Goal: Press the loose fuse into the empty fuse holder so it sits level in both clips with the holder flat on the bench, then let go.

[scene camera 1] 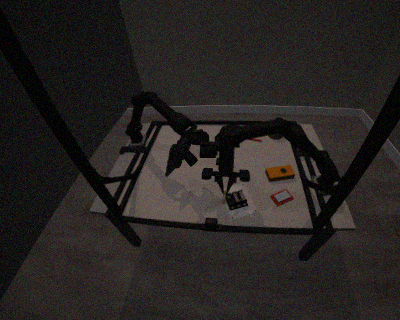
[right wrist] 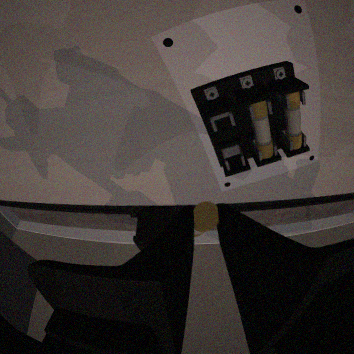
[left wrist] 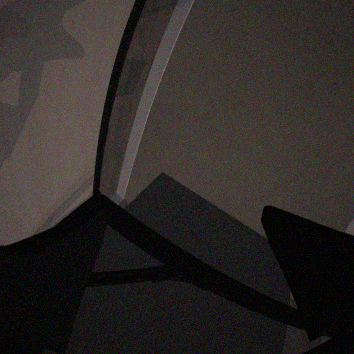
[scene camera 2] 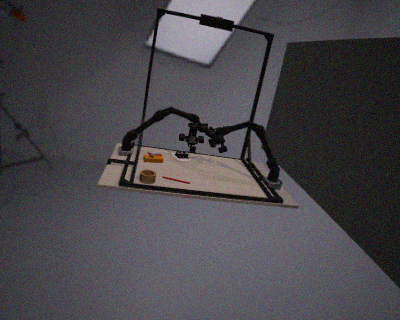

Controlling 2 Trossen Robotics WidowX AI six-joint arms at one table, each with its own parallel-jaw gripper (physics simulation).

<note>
My left gripper (left wrist: 186, 215) is open and holds nothing. Also in view: my right gripper (scene camera 1: 224, 193).
My right gripper shows as well in the right wrist view (right wrist: 203, 211).
</note>
